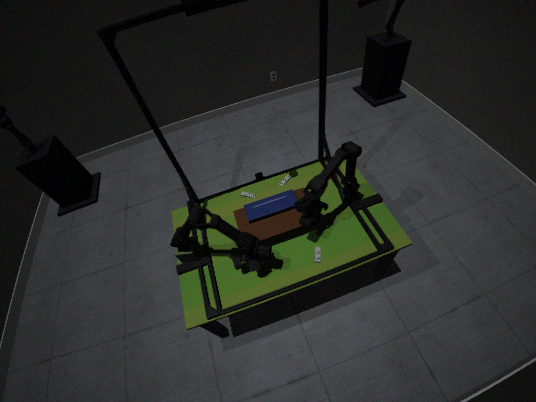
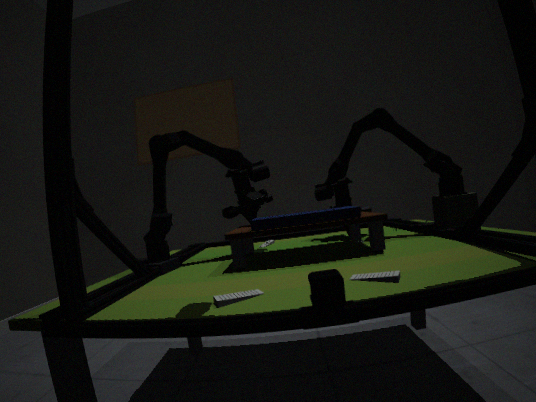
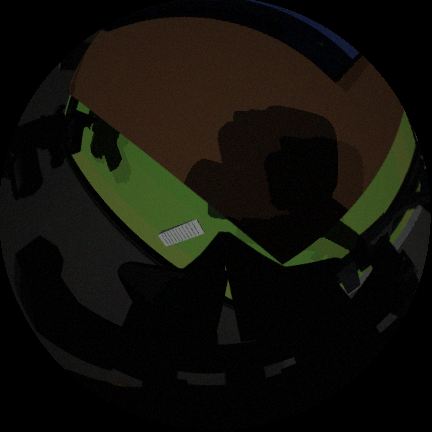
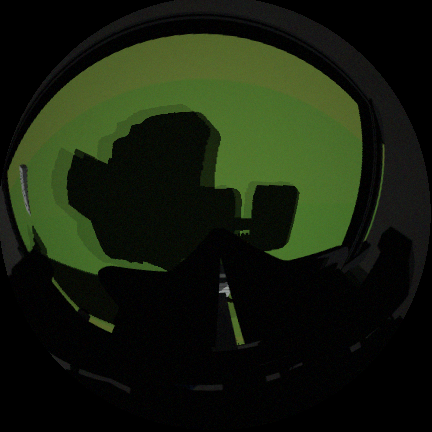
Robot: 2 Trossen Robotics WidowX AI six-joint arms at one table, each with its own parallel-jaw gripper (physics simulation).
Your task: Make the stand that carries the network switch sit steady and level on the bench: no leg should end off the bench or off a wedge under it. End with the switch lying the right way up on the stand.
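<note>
A brown stand stands mid-bench on the green bench. A flat blue network switch lies on its back half. My left gripper is shut and empty, low over the stand's end corner. My right gripper is shut and empty, low over bare bench beside the stand. Three ribbed white wedges lie loose: one wedge, a second wedge and a third wedge. I cannot tell whether every leg rests on the bench.
Black frame rails run along the bench sides, and gantry posts rise at the back. A small black block sits at the bench edge. A dark pedestal stands on the floor behind.
</note>
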